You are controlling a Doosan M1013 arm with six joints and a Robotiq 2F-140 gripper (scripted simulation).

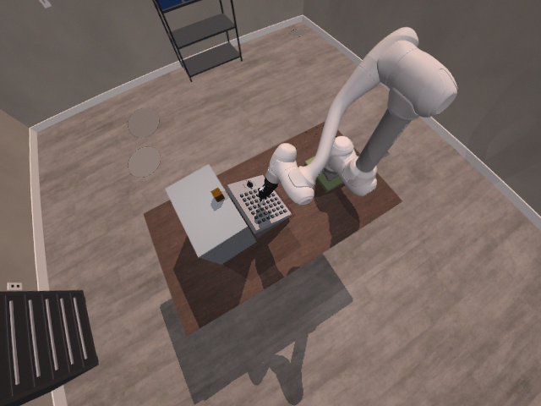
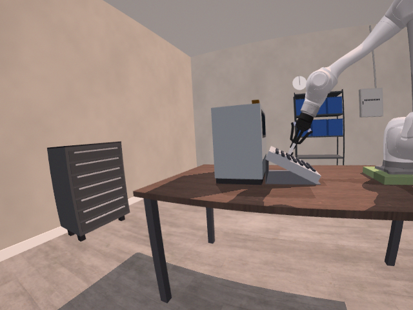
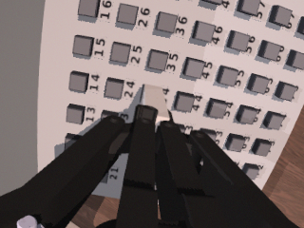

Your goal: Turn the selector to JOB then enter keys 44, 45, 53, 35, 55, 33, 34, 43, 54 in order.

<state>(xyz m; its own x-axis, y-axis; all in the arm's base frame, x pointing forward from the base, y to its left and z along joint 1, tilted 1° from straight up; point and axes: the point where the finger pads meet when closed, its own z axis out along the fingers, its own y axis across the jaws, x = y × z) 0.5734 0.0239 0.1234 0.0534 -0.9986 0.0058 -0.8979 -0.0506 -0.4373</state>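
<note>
Now: hand 1 cm past the key 44 and 6 cm above it. Also, from my hand: black selector knob: 17 cm to the right, 5 cm below; then sloped keypad: 2 cm ahead, 5 cm to the right, 9 cm below.
</note>
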